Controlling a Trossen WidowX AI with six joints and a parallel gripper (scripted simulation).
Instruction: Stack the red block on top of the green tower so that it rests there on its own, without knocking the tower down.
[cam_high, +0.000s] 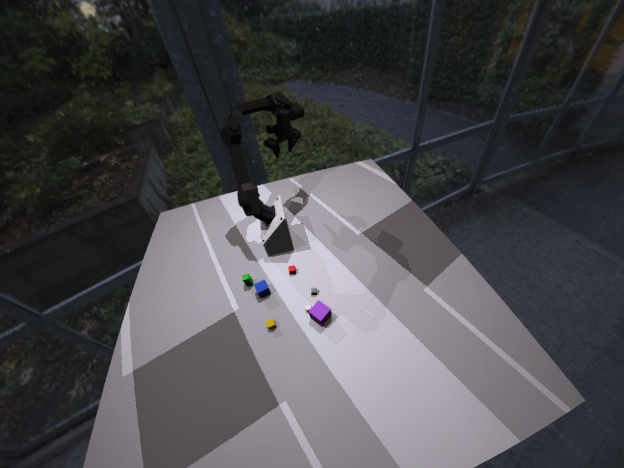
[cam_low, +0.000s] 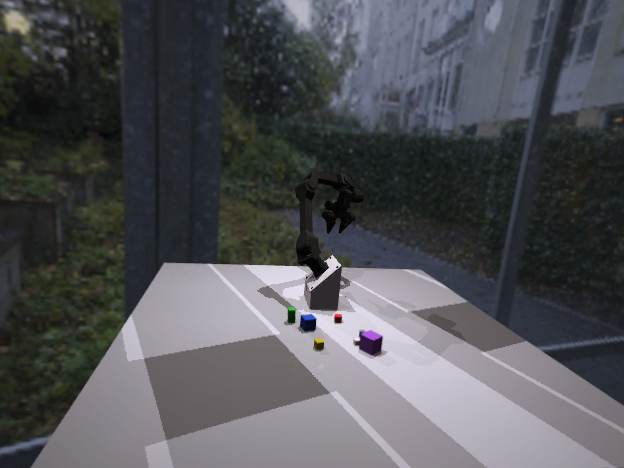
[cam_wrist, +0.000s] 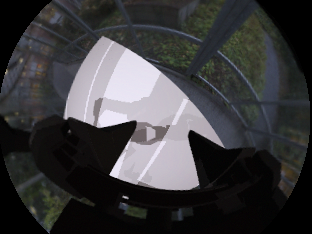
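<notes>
My gripper tip is 52 cm short of the red block, 19 cm above it and 7 cm to the left of it. Also, from my gripper tip: blue block 58 cm ahead, 18 cm to the right, 18 cm below; then grey cube 63 cm ahead, 20 cm below, 1 cm to the right; then white cube 68 cm ahead, 20 cm below, 4 cm to the right.
</notes>
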